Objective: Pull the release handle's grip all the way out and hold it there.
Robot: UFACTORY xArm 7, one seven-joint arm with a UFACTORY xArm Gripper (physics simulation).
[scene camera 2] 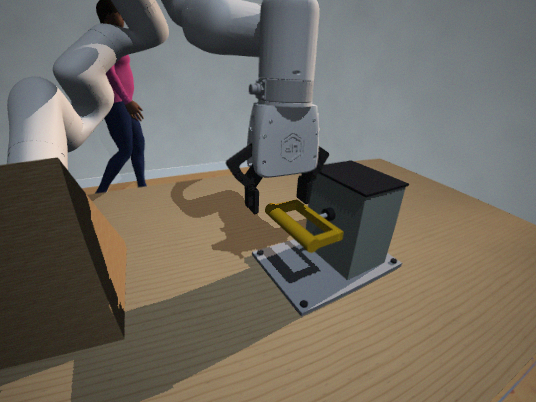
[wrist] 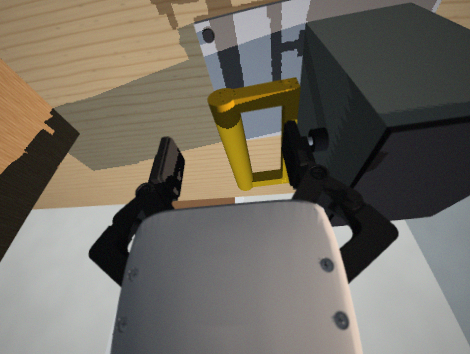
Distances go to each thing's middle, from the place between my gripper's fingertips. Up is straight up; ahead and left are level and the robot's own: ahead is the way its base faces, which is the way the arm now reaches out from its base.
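Picture the grey base plate [scene camera 2: 308,282]: my hand is 12 cm above it, and it's also 10 cm short of the plate and 3 cm to the left of it.
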